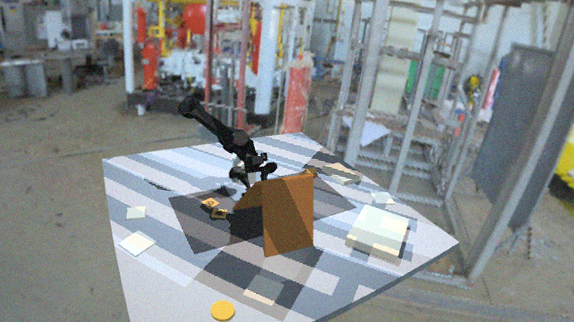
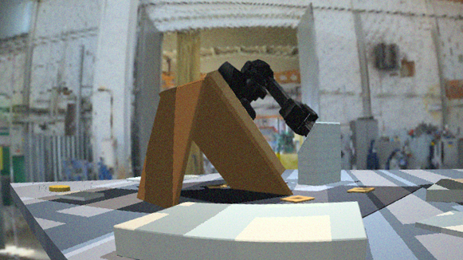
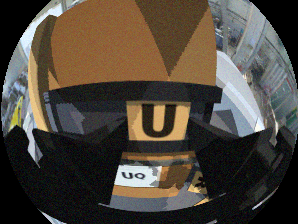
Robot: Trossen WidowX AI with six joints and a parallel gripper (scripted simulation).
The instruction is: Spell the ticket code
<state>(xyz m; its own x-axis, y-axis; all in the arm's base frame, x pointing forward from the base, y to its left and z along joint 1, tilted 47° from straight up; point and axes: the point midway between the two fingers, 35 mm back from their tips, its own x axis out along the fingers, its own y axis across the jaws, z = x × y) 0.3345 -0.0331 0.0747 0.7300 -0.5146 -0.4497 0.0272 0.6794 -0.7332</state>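
Now: the white ticket 8 cm below my gripper tip, 6 cm behind it and 3 cm to the left of it. The rest, counted from my gripper tip: dark mat: 16 cm below, 16 cm behind, 9 cm to the left; yellow letter tile: right at my gripper tip; cream box: 45 cm to the left, 24 cm ahead, 14 cm below.
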